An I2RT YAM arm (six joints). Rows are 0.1 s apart.
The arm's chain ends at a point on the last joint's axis. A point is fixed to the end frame.
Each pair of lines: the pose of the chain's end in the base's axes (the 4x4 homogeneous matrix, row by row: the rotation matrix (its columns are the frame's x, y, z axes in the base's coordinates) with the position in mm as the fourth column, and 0 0 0 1 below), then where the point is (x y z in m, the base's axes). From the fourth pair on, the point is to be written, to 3 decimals.
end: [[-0.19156, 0.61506, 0.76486, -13.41], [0.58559, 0.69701, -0.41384, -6.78], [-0.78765, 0.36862, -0.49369, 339.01], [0, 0, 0, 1]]
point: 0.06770 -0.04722 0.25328
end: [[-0.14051, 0.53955, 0.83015, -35.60], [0.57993, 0.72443, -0.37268, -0.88], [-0.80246, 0.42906, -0.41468, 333.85], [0, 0, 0, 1]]
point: 0.05561 -0.03677 0.25667
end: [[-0.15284, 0.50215, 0.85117, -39.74], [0.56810, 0.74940, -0.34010, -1.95], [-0.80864, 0.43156, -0.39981, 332.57], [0, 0, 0, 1]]
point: 0.05404 -0.03448 0.25700
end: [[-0.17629, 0.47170, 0.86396, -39.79], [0.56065, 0.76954, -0.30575, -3.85], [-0.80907, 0.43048, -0.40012, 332.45], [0, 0, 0, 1]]
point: 0.055 -0.033 0.257
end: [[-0.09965, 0.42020, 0.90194, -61.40], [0.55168, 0.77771, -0.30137, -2.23], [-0.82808, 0.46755, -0.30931, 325.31], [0, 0, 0, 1]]
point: 0.041 -0.031 0.260
